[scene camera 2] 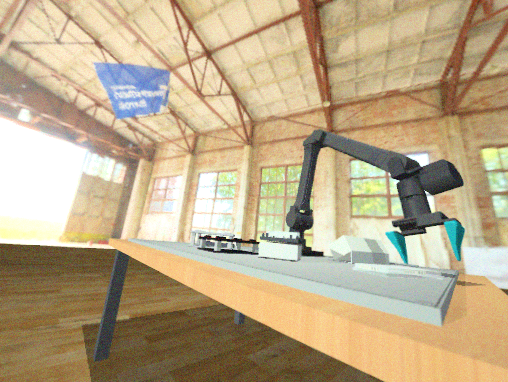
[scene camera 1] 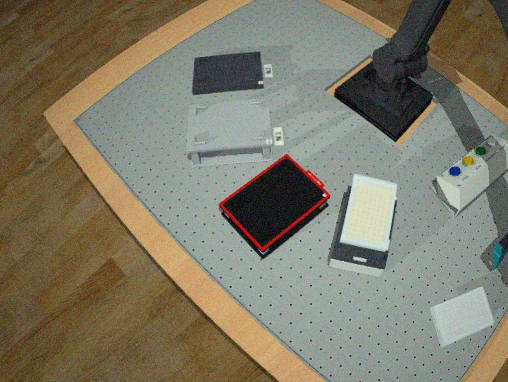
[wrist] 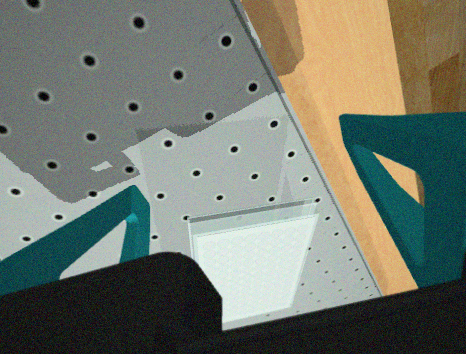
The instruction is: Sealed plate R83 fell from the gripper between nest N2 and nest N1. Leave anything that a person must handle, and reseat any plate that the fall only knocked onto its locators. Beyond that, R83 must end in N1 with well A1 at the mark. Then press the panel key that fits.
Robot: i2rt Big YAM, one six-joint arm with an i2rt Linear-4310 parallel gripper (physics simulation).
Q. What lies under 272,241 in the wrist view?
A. A clear well plate.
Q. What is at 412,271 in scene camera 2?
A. A clear well plate.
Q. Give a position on a grey wedge box with buttons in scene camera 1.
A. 458,186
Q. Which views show the clear well plate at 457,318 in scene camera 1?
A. Scene camera 2, scene camera 1 and the wrist view: all of them.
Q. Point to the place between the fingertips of my gripper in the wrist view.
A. At 235,164
